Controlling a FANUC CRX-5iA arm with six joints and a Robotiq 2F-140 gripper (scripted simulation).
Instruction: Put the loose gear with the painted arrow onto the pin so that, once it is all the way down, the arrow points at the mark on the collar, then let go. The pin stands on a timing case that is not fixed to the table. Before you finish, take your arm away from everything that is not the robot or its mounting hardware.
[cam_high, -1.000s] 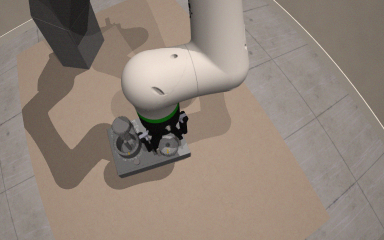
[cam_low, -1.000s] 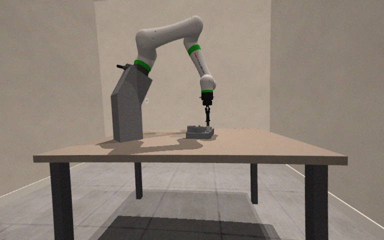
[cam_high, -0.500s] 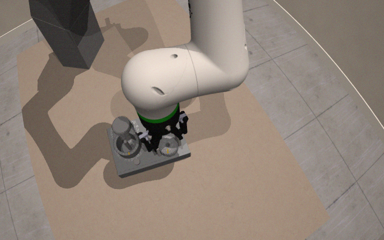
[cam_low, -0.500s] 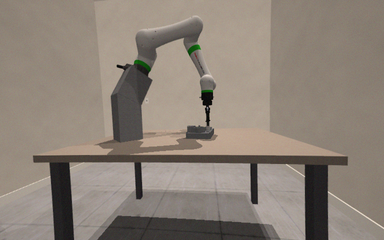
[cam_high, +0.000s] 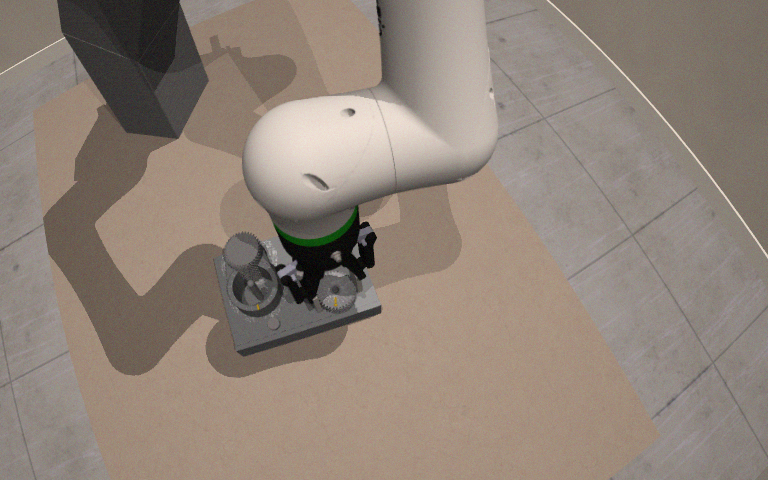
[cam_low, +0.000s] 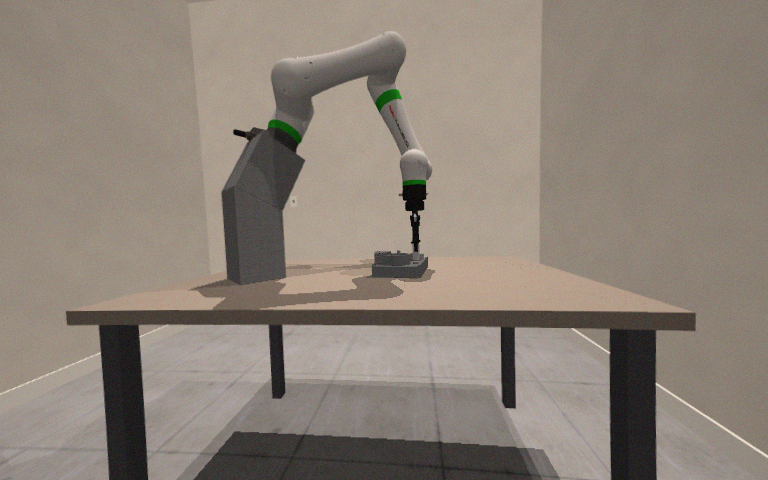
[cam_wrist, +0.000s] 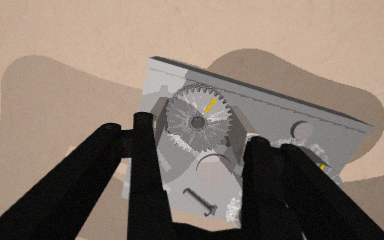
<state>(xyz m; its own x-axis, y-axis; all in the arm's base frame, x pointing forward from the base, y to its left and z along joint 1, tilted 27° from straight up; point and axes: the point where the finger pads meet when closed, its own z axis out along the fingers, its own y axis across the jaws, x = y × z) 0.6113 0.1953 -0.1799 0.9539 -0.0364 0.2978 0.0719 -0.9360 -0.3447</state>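
My hand is 60 mm past the round disc, 30 mm to the left of it and 30 mm above it. From my hand the other things lie so: bolt 110 mm behind, 30 mm to the right, 30 mm below; then gear 20 mm below.
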